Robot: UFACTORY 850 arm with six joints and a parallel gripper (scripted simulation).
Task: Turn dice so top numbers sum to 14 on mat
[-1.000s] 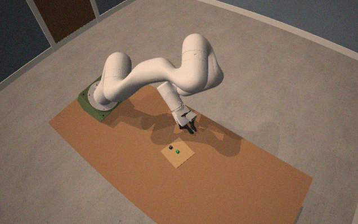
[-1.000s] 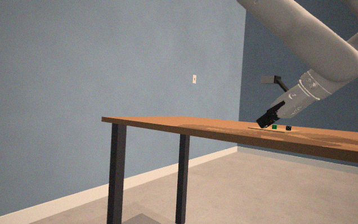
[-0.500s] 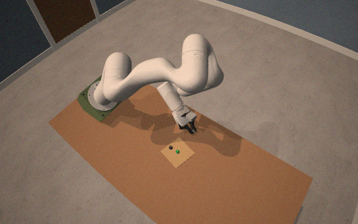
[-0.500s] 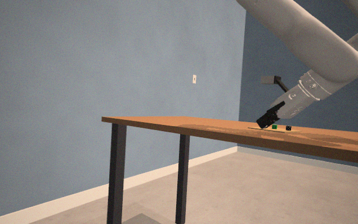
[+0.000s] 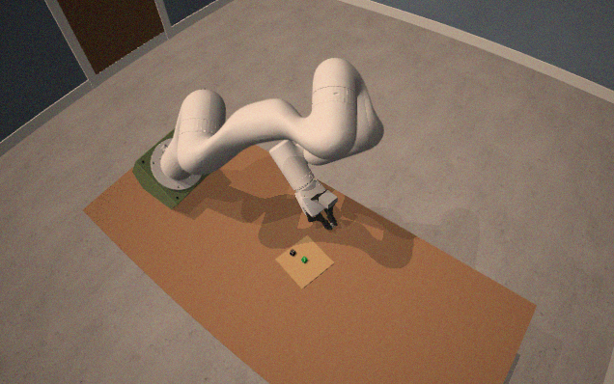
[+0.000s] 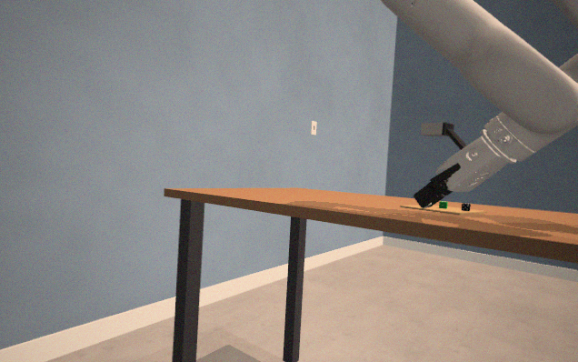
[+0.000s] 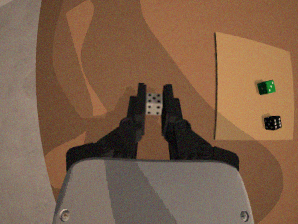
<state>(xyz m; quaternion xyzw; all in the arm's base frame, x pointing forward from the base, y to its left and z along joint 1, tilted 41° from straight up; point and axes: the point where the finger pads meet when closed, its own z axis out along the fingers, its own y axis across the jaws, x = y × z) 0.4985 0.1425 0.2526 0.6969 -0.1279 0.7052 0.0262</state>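
My gripper is now 50 mm past the black die, 150 mm to the left of it and 30 mm above it. Also, from my hand: white die (10 mm ahead, 20 mm below); then green die (10 mm behind, 150 mm to the right, 30 mm below); then mat (10 mm behind, 150 mm to the right, 40 mm below).
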